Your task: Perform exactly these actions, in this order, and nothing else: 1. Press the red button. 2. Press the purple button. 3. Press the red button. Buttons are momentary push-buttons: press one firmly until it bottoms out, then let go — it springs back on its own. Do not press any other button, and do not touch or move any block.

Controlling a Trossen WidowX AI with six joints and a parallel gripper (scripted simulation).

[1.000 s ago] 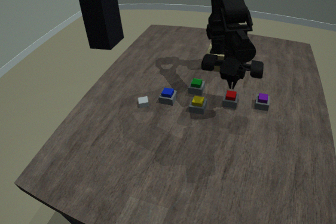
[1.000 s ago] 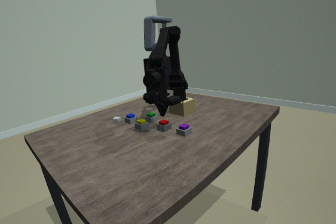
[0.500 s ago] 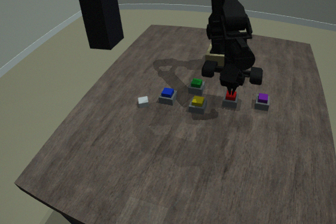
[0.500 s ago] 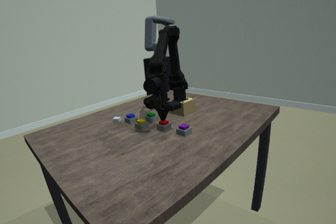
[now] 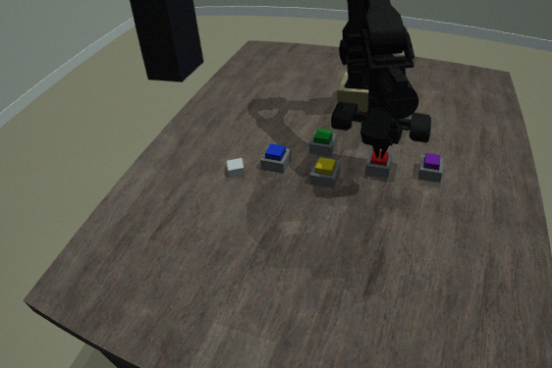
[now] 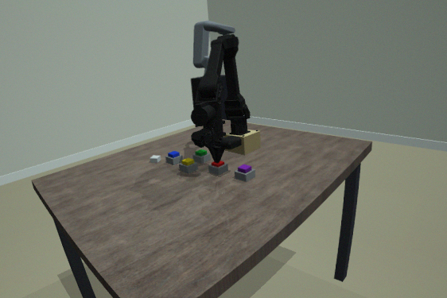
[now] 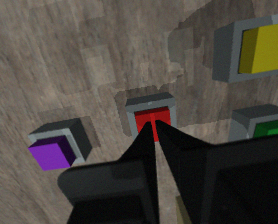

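Right now the red button is 10 mm below my gripper tip. Round my gripper tip: green button: 130 mm to the right, 40 mm behind; purple button: 110 mm to the left, 20 mm behind; yellow button: 100 mm to the right, 50 mm ahead.
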